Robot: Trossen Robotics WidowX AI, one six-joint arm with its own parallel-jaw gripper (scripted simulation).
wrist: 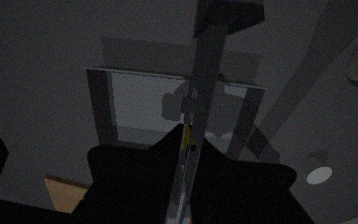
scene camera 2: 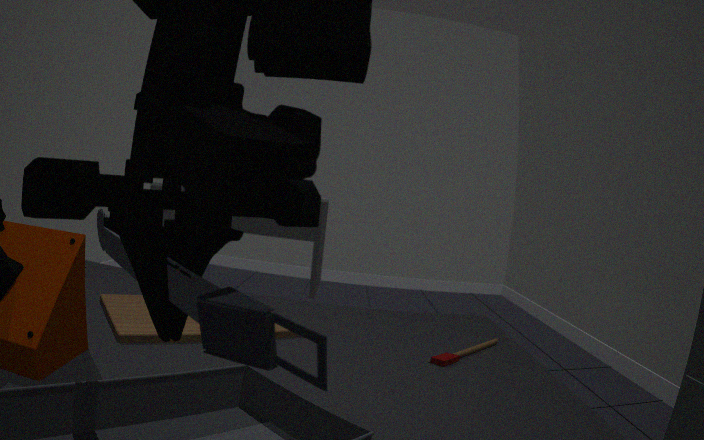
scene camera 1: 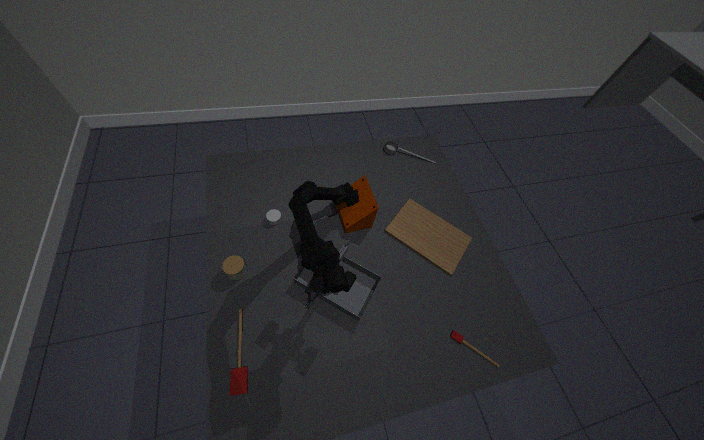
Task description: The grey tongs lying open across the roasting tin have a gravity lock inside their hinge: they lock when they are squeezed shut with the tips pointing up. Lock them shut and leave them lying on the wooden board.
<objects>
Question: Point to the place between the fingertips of my gripper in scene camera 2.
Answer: At 168, 339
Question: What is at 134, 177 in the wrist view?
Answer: My gripper.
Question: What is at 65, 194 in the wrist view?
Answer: A wooden board.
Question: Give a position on a roasting tin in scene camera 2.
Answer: At 237, 395
</objects>
